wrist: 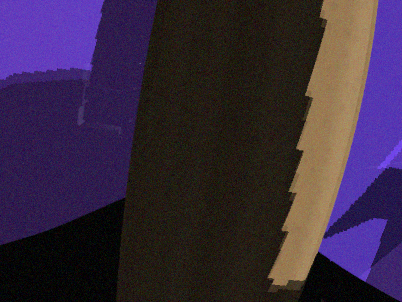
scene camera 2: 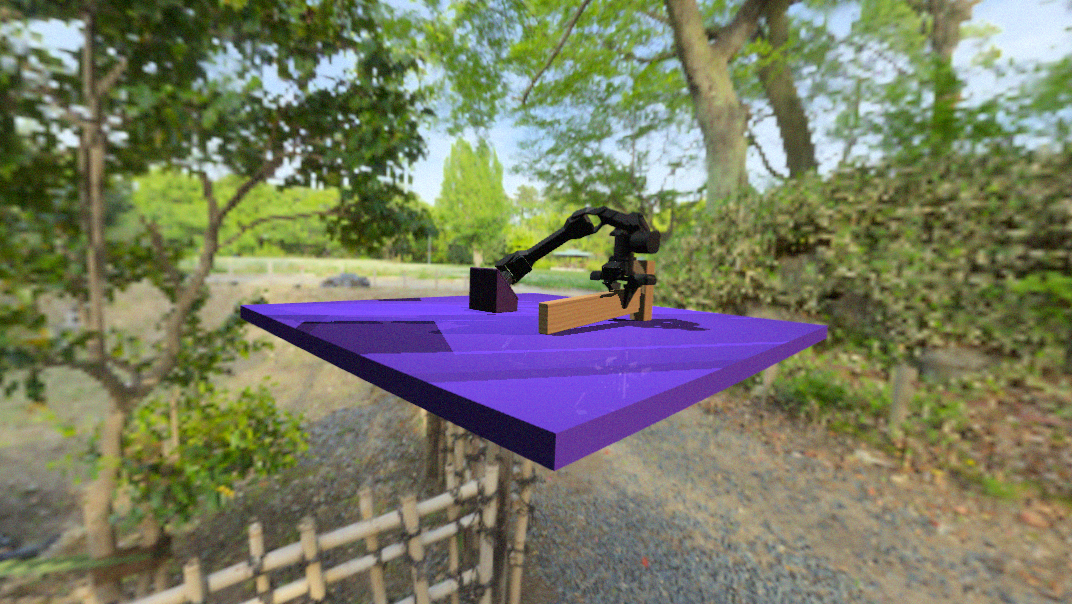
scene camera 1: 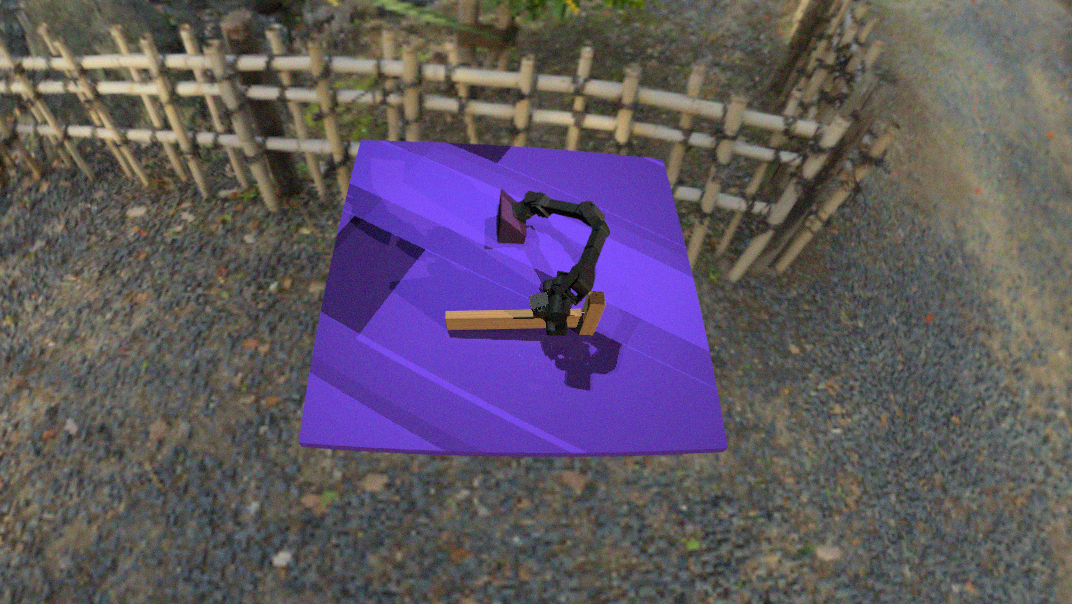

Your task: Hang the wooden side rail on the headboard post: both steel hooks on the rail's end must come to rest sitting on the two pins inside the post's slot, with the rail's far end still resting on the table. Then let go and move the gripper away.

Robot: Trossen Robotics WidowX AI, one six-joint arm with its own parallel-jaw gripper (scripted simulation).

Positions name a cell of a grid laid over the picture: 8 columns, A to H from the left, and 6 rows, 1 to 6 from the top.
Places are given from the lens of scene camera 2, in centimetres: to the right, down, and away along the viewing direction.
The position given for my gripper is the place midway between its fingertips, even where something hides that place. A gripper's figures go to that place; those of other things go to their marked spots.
my gripper (scene camera 2: E4): 24, 2, 127
wooden side rail (scene camera 2: E4): 5, 3, 104
wooden headboard post (scene camera 2: E4): 33, 4, 133
The marked spots on the wooden headboard post and the wooden side rail are 39 cm apart.
